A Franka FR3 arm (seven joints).
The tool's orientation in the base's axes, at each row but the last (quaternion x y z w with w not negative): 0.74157, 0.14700, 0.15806, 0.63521; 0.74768, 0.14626, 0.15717, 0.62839; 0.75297, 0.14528, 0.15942, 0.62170; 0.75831, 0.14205, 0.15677, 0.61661; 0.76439, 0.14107, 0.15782, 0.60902
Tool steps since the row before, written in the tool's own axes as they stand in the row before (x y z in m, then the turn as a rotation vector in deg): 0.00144, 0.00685, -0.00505, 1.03, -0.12, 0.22; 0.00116, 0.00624, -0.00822, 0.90, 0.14, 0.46; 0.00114, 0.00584, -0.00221, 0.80, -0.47, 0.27; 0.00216, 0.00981, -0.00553, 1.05, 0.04, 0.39; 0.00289, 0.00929, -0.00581, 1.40, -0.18, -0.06
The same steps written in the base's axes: -0.00070, 0.00410, 0.00756, 1.02, 0.25, -0.10; -0.00226, 0.00678, 0.00753, 1.01, -0.06, 0.11; 0.00022, 0.00136, 0.00620, 0.83, 0.18, -0.46; -0.00010, 0.00385, 0.01080, 1.12, 0.07, 0.03; 0.00045, 0.00430, 0.01047, 1.25, 0.66, -0.07
